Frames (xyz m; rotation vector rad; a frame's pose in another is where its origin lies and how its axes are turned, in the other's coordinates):
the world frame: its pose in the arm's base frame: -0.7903 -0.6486 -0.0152 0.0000 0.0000 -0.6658
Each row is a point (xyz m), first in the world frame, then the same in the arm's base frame.
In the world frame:
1: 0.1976 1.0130 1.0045
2: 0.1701 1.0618 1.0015
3: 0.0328 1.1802 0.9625
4: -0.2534 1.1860 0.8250
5: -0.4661 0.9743 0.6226
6: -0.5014 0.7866 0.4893
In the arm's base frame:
1: -0.0092 0.0260 0.9893
2: -0.0007 0.0814 0.9863
3: -0.0355 0.2593 0.9473
4: -0.2570 0.4406 0.8098
5: -0.5550 0.4055 0.6074
6: -0.6987 0.2797 0.4741

